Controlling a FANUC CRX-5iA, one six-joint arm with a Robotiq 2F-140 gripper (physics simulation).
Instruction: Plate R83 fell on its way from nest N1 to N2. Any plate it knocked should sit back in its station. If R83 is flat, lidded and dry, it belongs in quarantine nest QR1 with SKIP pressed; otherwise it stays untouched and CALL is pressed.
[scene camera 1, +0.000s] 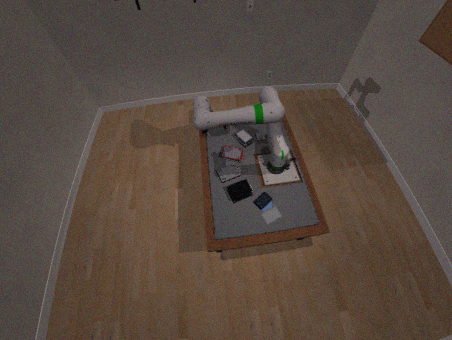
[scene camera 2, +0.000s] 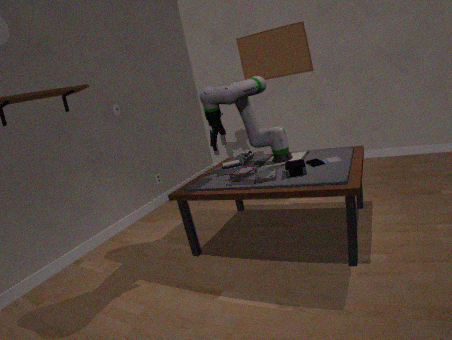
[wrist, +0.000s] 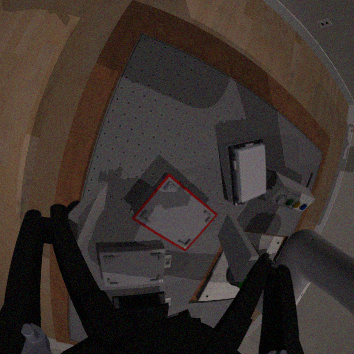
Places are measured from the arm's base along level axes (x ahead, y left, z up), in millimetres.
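Pixels of known places: gripper, between the fingertips: (scene camera 1: 217, 133) (scene camera 2: 220, 149) (wrist: 165, 211); arm's base, origin of its link: (scene camera 1: 275, 166) (scene camera 2: 282, 159).
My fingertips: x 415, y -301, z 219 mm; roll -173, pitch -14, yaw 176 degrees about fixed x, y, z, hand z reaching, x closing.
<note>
Ahead of a thing's pixels: the offset from my fingertips to its top centre. "spot": to the spot under its first point.
A dark plate @[204 mm back, 556 mm left, 204 mm down] (scene camera 1: 262, 201) (scene camera 2: 315, 162), apparently R83, lies on the table beside a blue patch @[spot: 229 mm back, 611 mm left, 218 mm down] (scene camera 1: 268, 206). A pale flat rectangle, apparently its lid @[226 mm back, 683 mm left, 211 mm down] (scene camera 1: 272, 215) (scene camera 2: 334, 160), lies apart from it. The red-rimmed nest @[94 mm back, 85 mm left, 173 mm down] (scene camera 1: 232, 153) (wrist: 201, 201), apparently QR1, is empty. A grey nest @[17 mm back, 254 mm left, 190 mm down] (scene camera 1: 229, 173) (wrist: 131, 265) shows bare corner brackets. A black block @[54 mm back, 440 mm left, 156 mm down] (scene camera 1: 239, 191) (scene camera 2: 295, 167) (wrist: 140, 301) stands beside it. A white-topped plate @[244 mm back, 43 mm right, 149 mm down] (scene camera 1: 244, 136) (wrist: 251, 172) sits on a dark base; its seating is unclear. My gripper (scene camera 2: 219, 143) (wrist: 165, 211) is open and empty, high above the nests. Labels are unreadable.
A button box @[460 mm back, 3 mm right, 135 mm down] (wrist: 295, 199) with green, yellow and blue buttons stands beside the white-topped plate. The arm's base stands on a pale mounting plate (scene camera 1: 285, 178) (wrist: 215, 292). The table's wooden edge (scene camera 1: 265, 237) (scene camera 2: 270, 192) (wrist: 85, 145) surrounds the grey perforated top.
</note>
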